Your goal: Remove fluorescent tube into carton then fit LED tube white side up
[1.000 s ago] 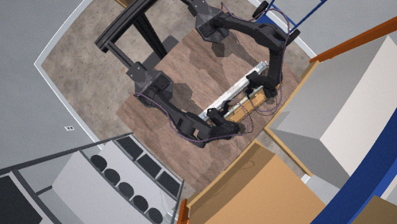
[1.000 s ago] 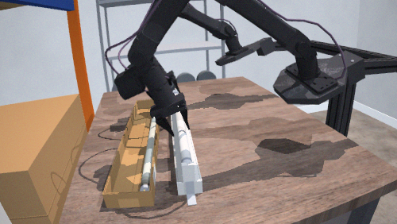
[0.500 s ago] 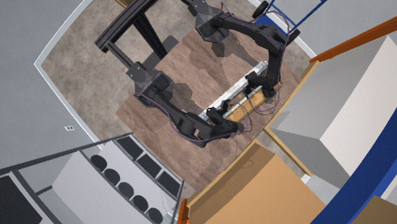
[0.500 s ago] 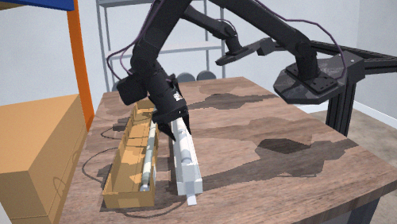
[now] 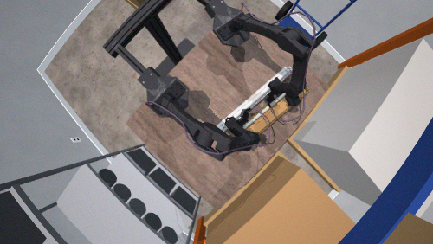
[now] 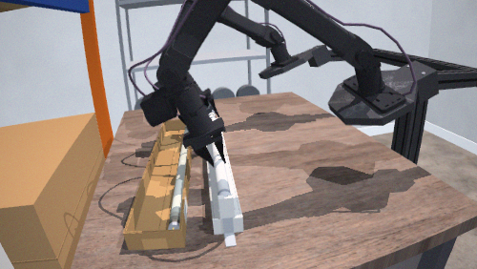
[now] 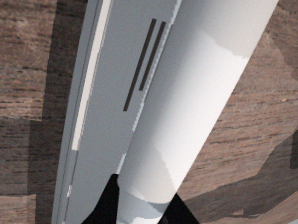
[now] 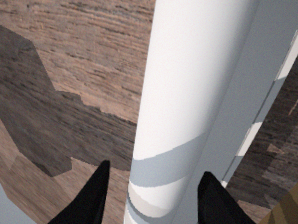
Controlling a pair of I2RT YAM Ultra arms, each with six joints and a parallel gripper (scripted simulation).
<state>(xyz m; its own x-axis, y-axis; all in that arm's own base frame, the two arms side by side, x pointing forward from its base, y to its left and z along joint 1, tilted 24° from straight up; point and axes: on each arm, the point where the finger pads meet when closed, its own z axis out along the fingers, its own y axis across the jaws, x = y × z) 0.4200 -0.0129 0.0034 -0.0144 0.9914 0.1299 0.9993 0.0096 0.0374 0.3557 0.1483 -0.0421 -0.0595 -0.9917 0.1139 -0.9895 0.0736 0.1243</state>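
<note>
Right now my left hand is 12 cm to the left of the LED tube and 2 cm past it. Also, from my left hand: old fluorescent tube (12 cm to the right, 8 cm ahead, 5 cm below); then carton (13 cm to the right, 12 cm ahead, 4 cm below); then grey light fixture (12 cm to the right, 2 cm behind, 1 cm below).
</note>
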